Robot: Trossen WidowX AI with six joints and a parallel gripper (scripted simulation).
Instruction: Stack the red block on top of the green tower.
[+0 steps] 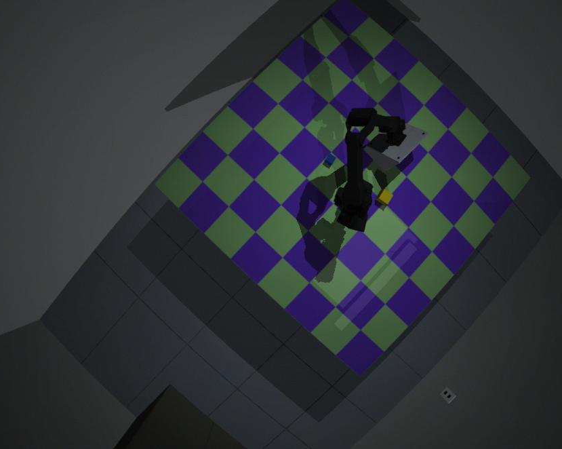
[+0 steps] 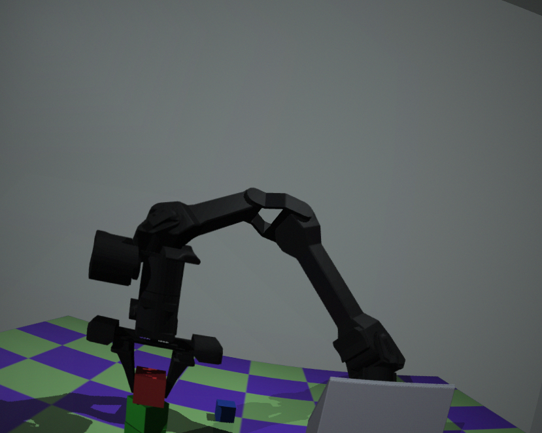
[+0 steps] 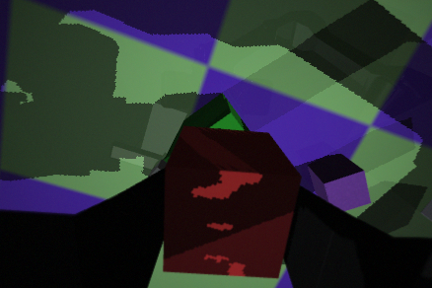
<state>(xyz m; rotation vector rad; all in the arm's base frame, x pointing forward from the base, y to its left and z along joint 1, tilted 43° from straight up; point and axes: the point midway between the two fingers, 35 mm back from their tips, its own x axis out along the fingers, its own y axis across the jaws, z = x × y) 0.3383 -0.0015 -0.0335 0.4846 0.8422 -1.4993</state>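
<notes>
My gripper tip is now 10 mm below the red block. Also, from my gripper tip: yellow block: 140 mm behind, 110 mm to the left, 70 mm below; then blue block: 180 mm to the right, 120 mm behind, 80 mm below; then small purple block: 120 mm behind, 80 mm below, 20 mm to the left.
</notes>
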